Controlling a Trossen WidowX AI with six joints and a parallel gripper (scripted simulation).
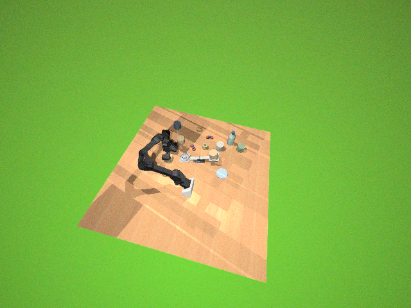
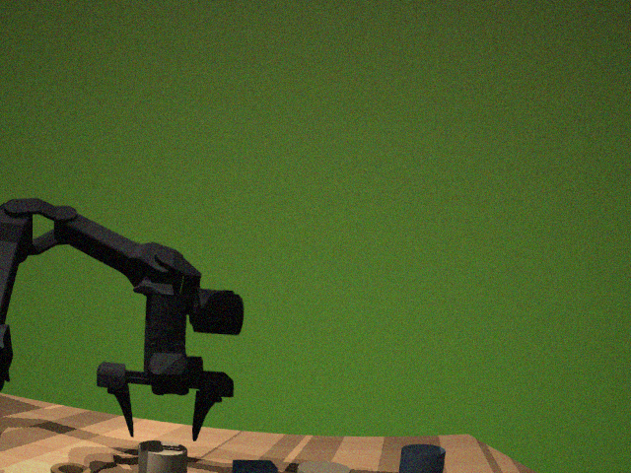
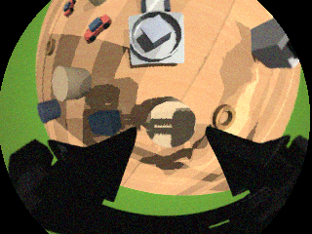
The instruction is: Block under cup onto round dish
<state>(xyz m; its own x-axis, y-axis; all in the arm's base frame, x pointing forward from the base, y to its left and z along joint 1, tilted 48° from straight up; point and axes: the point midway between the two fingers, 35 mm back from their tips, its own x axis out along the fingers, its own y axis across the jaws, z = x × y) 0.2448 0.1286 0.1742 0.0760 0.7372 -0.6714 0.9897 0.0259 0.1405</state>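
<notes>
Now: the grey block 130 mm to the right of my gripper tip, 40 mm below it and 30 mm ahead of it. From my gripper tip the other things lie so: blue block 140 mm ahead, 60 mm below, 30 mm to the left; then grey balance 260 mm to the right, 50 mm ahead, 40 mm below; then tan holed cylinder 290 mm to the right, 190 mm ahead, 60 mm below.
</notes>
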